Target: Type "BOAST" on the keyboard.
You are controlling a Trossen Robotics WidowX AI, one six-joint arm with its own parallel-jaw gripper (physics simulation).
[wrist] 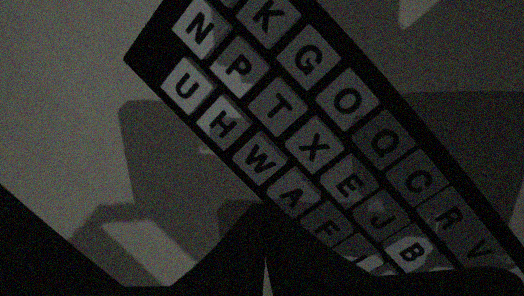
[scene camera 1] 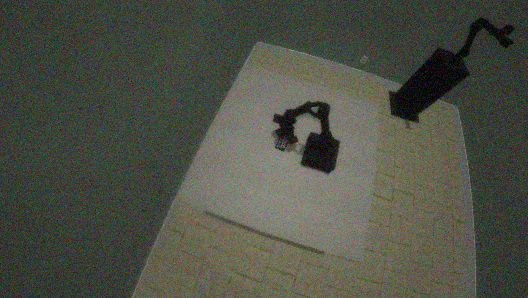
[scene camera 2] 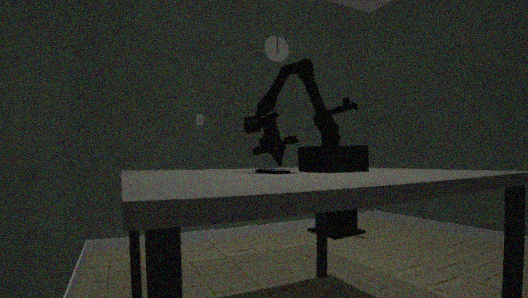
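Observation:
The keyboard lies flat on the table and runs diagonally through the wrist view. There, the B key is brightly lit at the lower right, the O key is in the upper row, the A key is in the lower row and the T key is in the middle row. The S key does not show in the wrist view. My gripper is shut and empty, pointing down very close to the keyboard. In the wrist view its tips overlap the keyboard's lower edge beside A. Contact cannot be told.
The pale table carries my arm's dark base box beside the keyboard. Another arm stands on a tall dark pedestal beyond the table. Arm shadows fall across the keys and table. The room is dim.

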